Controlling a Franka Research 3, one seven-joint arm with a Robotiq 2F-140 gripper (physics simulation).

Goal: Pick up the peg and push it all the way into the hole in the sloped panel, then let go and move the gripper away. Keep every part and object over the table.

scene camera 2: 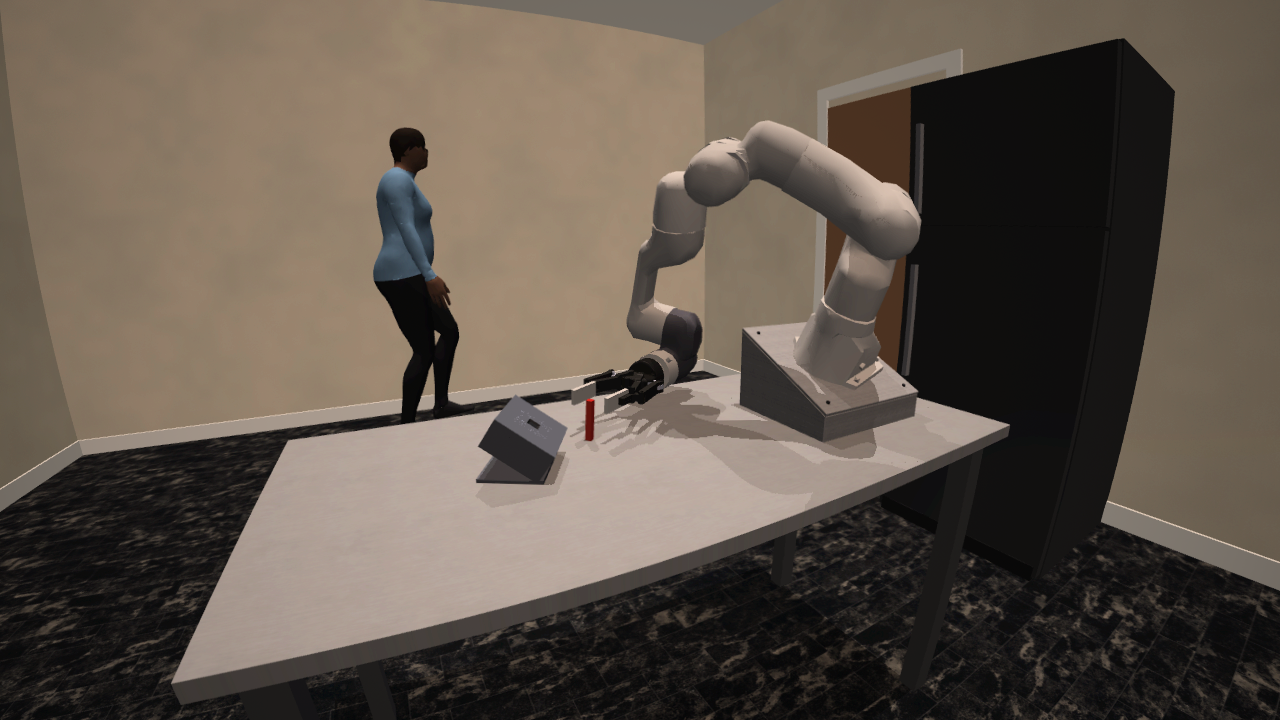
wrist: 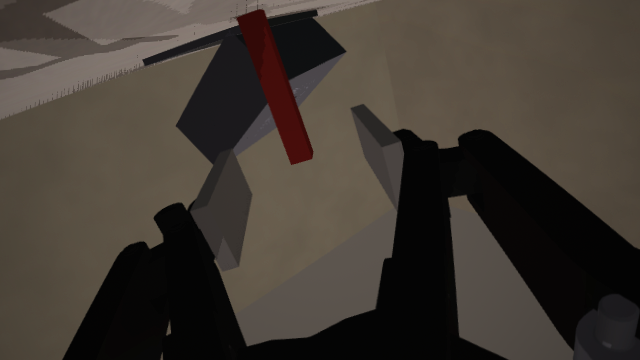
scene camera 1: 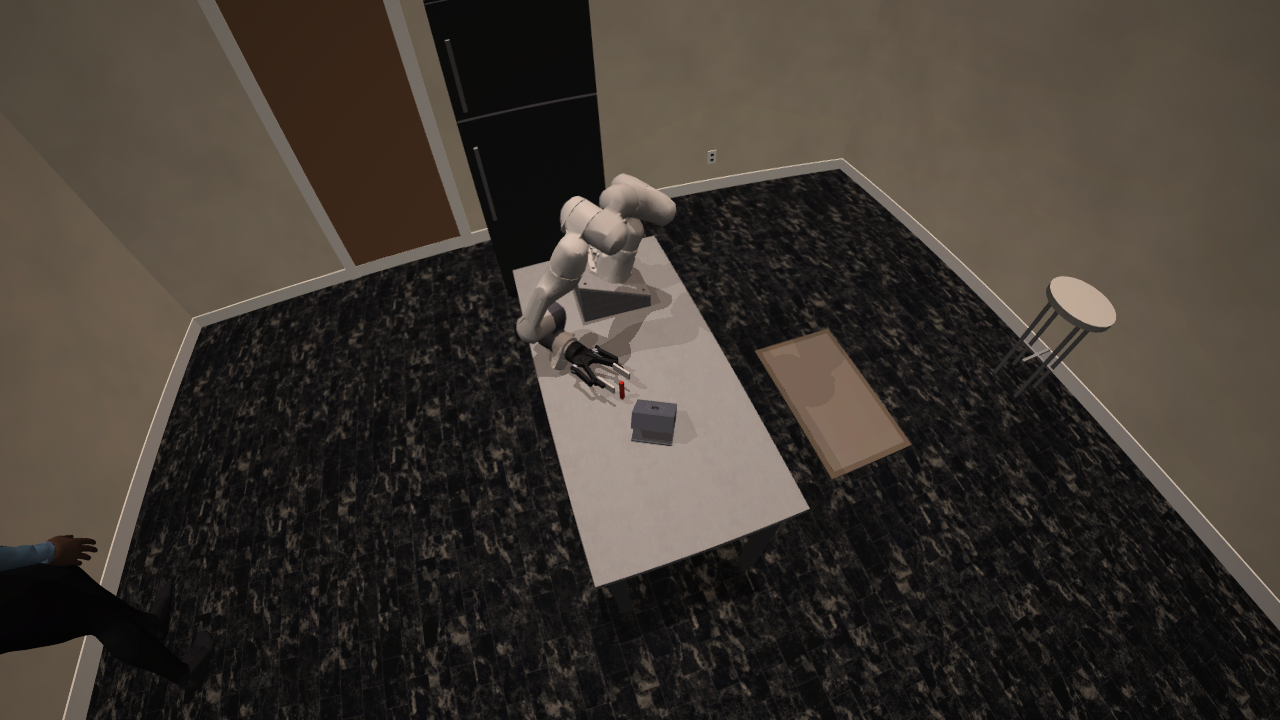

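Note:
The red peg (scene camera 1: 622,390) (scene camera 2: 589,420) (wrist: 277,90) stands upright on the table, apart from the panel block. My gripper (scene camera 1: 621,380) (scene camera 2: 597,397) (wrist: 299,152) is open, with a wide gap between its pale fingertips. It lies low over the table beside the peg's upper part, and nothing is held. In the wrist view the peg's upper end shows in line with the gap between the fingertips. The grey block with the sloped panel (scene camera 1: 654,419) (scene camera 2: 529,435) (wrist: 225,95) stands beyond the peg. Its dark hole (scene camera 1: 655,408) (scene camera 2: 533,422) shows in the sloped face.
The light table (scene camera 1: 680,501) (scene camera 2: 402,555) carries the arm's wedge-shaped base (scene camera 1: 615,302) (scene camera 2: 787,398) at one end. The panel block stands on a thin dark foot plate. A person (scene camera 2: 407,241) stands behind the table, and a stool (scene camera 1: 1081,304) stands off to the side.

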